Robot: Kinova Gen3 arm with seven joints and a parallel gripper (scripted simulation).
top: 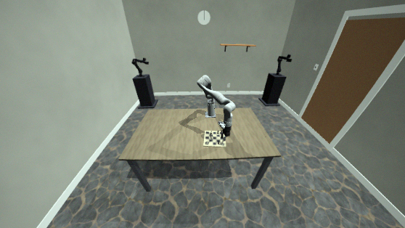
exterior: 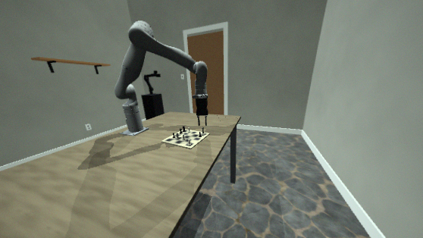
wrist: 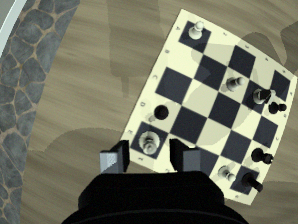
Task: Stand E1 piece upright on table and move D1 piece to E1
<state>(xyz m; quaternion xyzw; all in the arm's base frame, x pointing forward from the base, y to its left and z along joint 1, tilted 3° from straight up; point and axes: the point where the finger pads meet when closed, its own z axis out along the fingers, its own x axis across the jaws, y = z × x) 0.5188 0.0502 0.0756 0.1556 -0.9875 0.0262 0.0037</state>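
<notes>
My gripper is now 60 mm above the white piece. The rest, counted from my hand: chessboard: 90 mm behind, 70 mm to the right, 80 mm below.
</notes>
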